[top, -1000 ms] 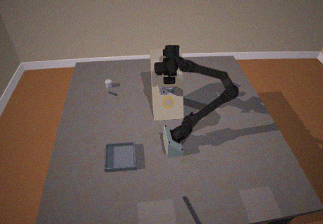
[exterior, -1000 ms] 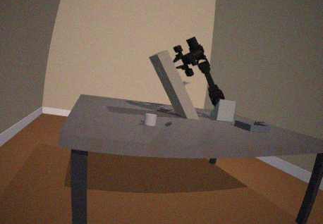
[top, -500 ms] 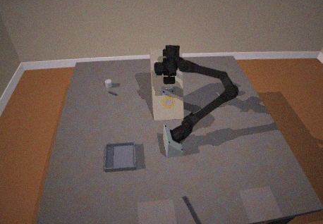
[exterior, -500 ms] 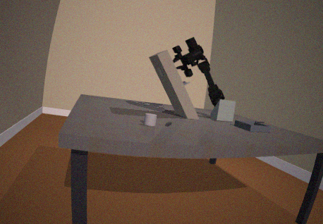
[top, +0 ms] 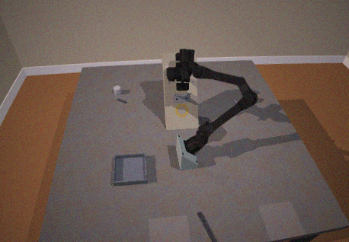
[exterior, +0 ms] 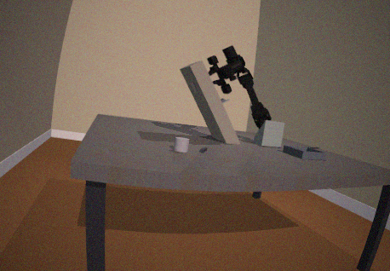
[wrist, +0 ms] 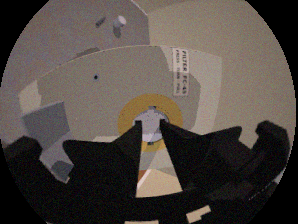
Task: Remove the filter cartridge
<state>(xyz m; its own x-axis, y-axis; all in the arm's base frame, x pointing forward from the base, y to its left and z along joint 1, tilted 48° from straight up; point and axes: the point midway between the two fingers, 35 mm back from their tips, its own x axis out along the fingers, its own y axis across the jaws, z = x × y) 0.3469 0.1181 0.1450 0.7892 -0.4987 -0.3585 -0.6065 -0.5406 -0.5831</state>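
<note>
Right now the round filter cartridge is 1 cm below my gripper tip and 1 cm ahead of it. From my gripper tip the other things lie so: short dark bar 33 cm to the left, 25 cm below, 10 cm ahead; then grey tray 40 cm behind, 32 cm to the left, 24 cm below; then service panel 8 cm below, 4 cm behind.
</note>
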